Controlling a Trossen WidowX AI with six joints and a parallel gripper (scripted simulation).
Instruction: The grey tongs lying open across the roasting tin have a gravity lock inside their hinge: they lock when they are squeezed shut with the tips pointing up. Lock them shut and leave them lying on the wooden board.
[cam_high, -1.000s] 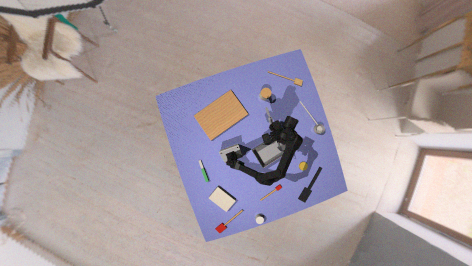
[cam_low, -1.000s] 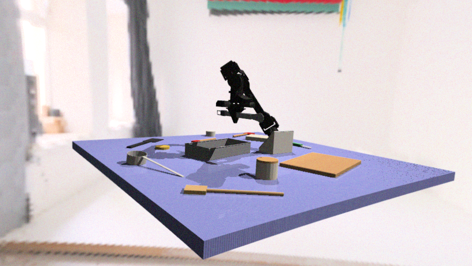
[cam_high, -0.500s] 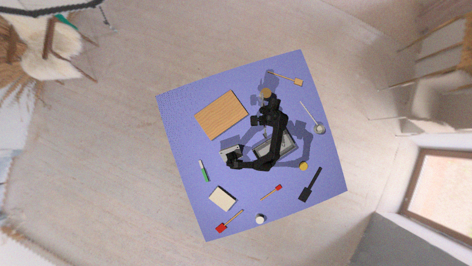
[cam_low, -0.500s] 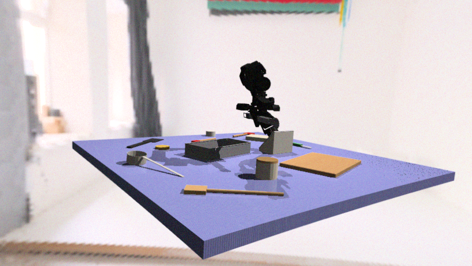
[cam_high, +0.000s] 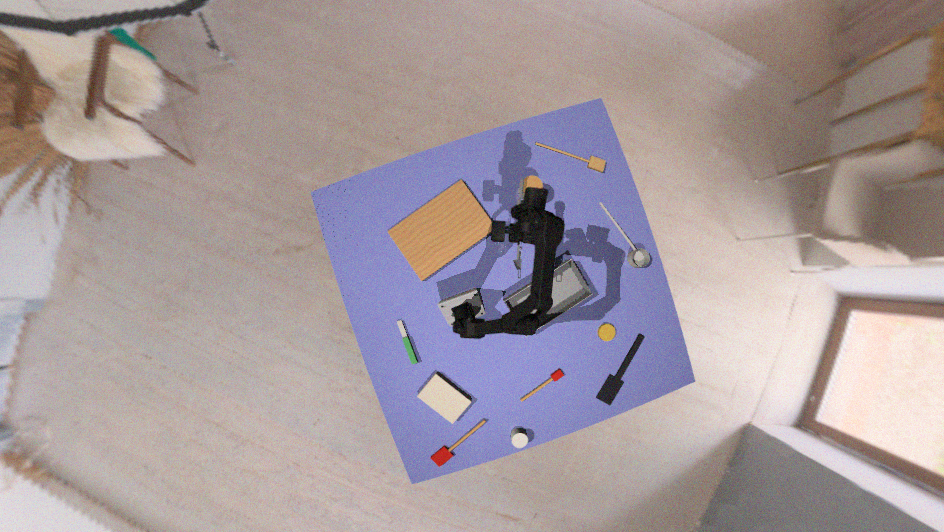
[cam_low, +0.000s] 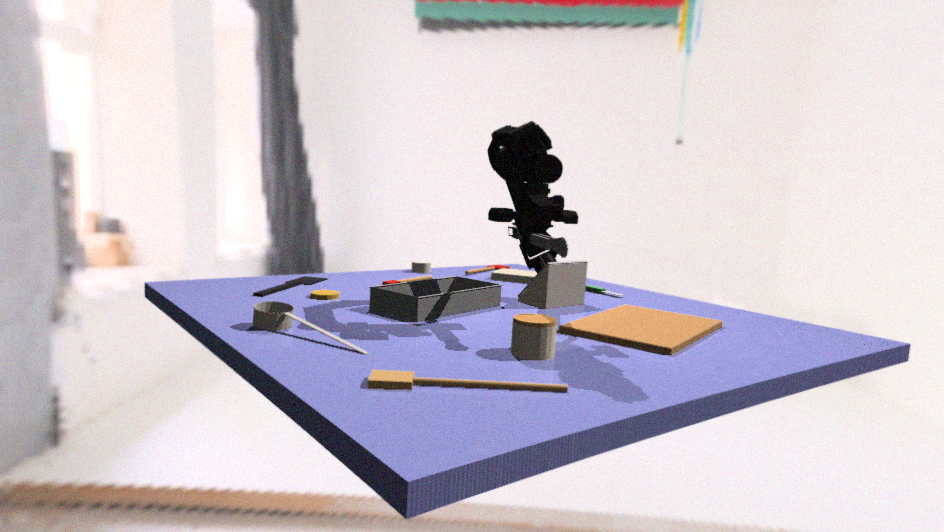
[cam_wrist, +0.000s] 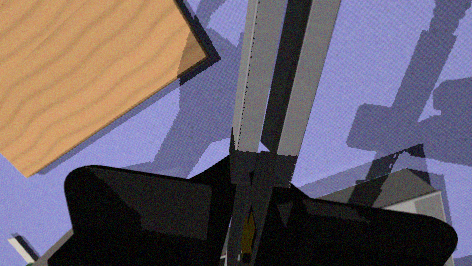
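My gripper tip is 23 cm past the wooden board, 14 cm to the right of it and 15 cm above it. Round my gripper tip: wooden lid (15 cm ahead, 16 cm to the left, 12 cm below); roasting tin (5 cm ahead, 25 cm to the right, 13 cm below); cream block (47 cm behind, 48 cm to the right, 15 cm below).
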